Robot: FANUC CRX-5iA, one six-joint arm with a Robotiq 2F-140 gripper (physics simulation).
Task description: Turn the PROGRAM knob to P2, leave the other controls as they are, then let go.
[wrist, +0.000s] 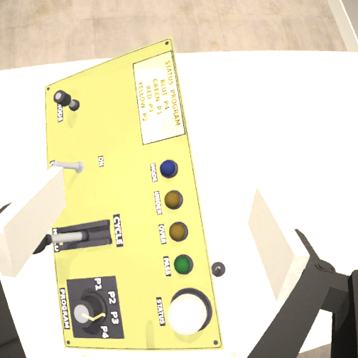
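Observation:
The PROGRAM knob [89,311] is a dark round knob with a grey cap, on a black plate at the lower left of the yellow panel [132,190]. The labels P1, P2, P3 and P4 curve along its right side, and its yellow pointer line appears to point toward P3. My gripper [158,196] is wide open and empty above the panel, with one pale pad at the left and the other at the right beyond the panel's edge. The knob is outside the fingers, toward the bottom left of the view.
The panel also carries the MODE joystick [62,97], a metal toggle switch [70,166], the CYCLE lever [70,237], a blue lamp [168,168], two amber lamps, a green lamp [183,264] and a large white STATUS lamp [186,314]. A small dark round part [218,269] is right of the panel.

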